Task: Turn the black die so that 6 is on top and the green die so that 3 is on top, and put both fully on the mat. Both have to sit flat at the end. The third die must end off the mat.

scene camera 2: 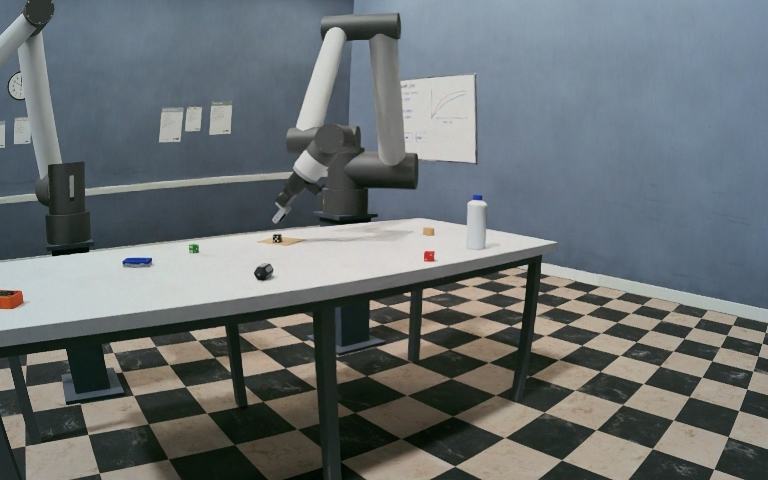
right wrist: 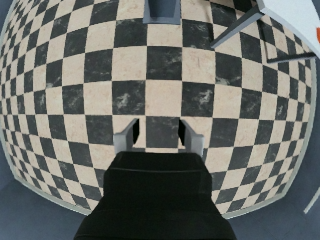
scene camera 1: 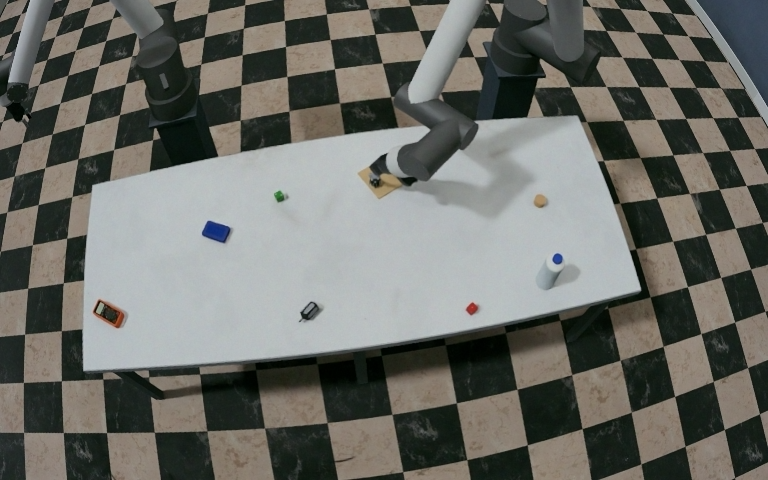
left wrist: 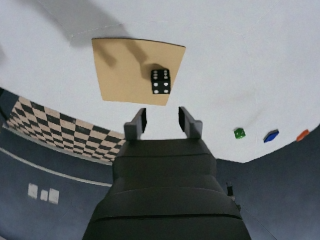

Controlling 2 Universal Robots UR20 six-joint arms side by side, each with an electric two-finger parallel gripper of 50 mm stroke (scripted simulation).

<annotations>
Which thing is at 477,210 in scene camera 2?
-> A white bottle.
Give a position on a tan mat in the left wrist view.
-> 123,65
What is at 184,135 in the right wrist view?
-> My right gripper.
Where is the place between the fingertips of my left gripper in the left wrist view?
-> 162,115
</annotations>
